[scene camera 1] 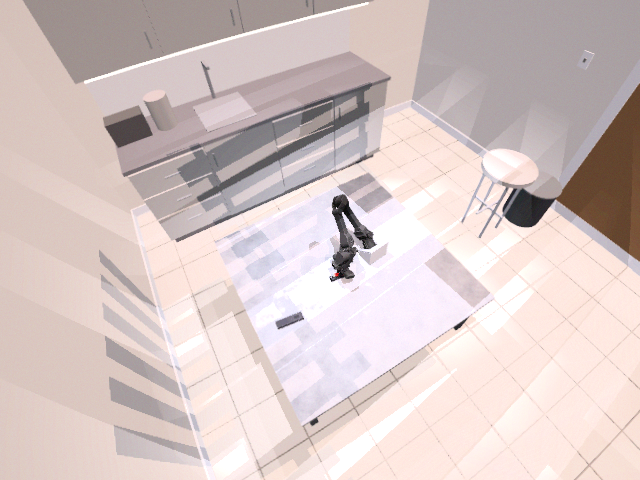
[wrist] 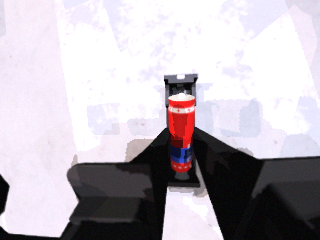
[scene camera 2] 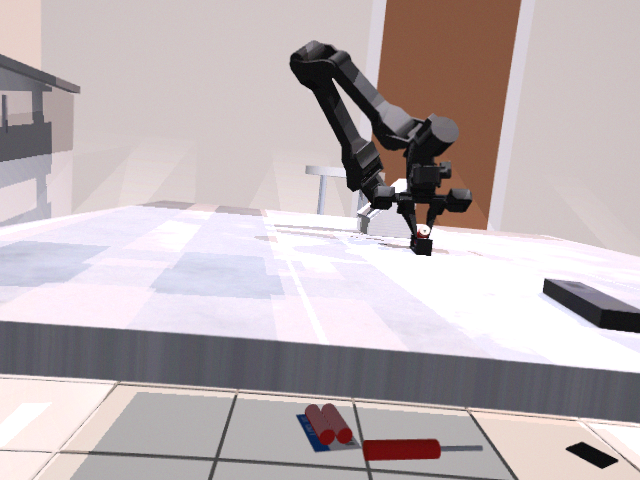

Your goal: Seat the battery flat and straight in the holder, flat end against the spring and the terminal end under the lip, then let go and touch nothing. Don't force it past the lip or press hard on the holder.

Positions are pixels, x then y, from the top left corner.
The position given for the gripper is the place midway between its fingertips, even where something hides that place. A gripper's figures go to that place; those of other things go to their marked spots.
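The gripper (wrist: pixel 180 132) is 110 mm from the lens, while a battery (wrist: pixel 181 112) sits 90 mm from the lens.
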